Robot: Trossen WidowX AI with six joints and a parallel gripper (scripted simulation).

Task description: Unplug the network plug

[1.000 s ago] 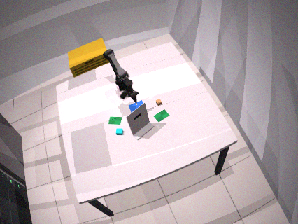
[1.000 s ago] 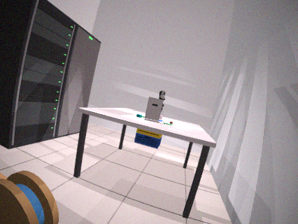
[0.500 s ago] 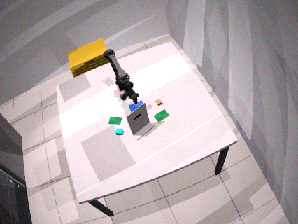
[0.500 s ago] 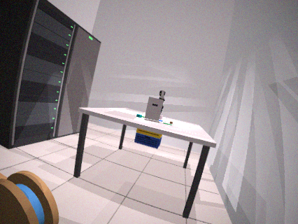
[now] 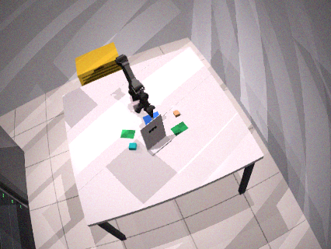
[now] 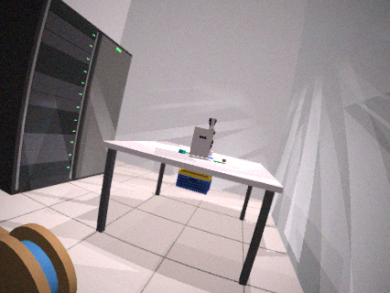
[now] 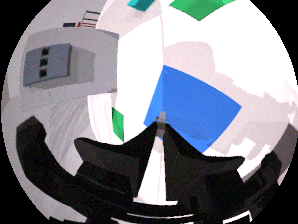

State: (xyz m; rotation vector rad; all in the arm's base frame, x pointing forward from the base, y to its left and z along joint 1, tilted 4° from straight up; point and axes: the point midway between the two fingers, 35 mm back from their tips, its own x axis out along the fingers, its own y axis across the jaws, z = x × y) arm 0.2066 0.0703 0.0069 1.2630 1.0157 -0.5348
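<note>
Right now the blue flat patch is 10 mm behind my gripper tip and 40 mm below it. Also, from my gripper tip: upright grey panel: 210 mm ahead, 20 mm to the right, 70 mm above; orange block: 10 mm ahead, 180 mm to the left, 30 mm below; teal block: 170 mm ahead, 190 mm to the right, 30 mm below.
</note>
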